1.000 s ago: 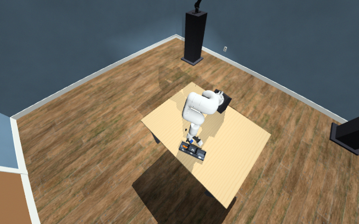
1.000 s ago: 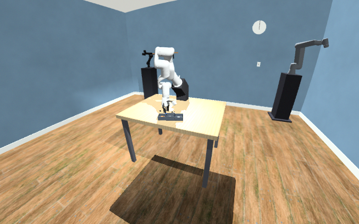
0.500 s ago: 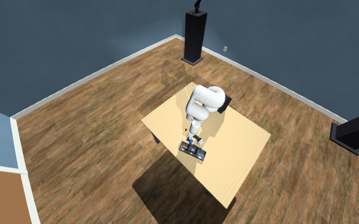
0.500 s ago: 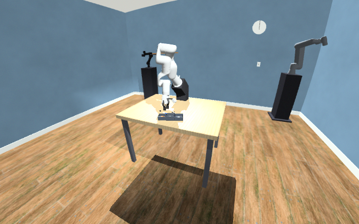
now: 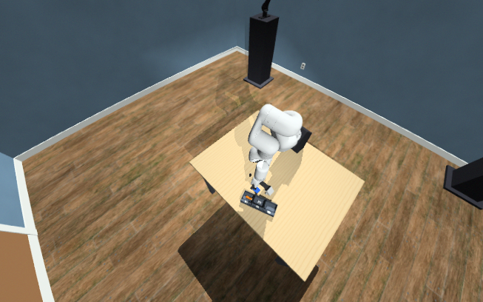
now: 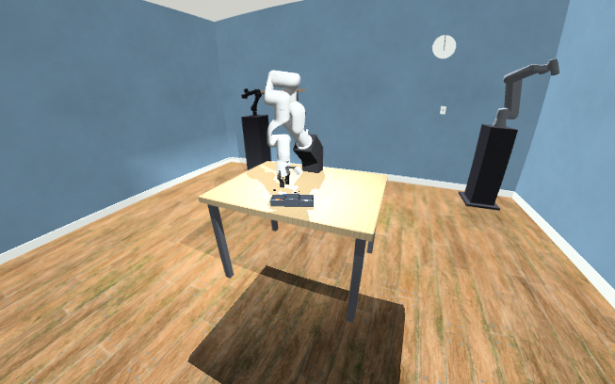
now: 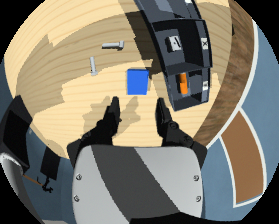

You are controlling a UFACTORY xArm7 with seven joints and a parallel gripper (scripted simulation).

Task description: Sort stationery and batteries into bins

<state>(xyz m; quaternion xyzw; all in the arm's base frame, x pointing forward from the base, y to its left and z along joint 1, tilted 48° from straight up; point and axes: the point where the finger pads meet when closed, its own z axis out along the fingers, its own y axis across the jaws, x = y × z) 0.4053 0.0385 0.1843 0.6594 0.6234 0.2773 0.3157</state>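
Right now the blue block is 90 mm below my hand. Also, from my hand: dark double bin: 80 mm to the left, 70 mm below, 70 mm ahead; then pencil sharpener: 80 mm to the left, 80 mm below, 60 mm ahead; then orange battery: 90 mm ahead, 80 mm below.
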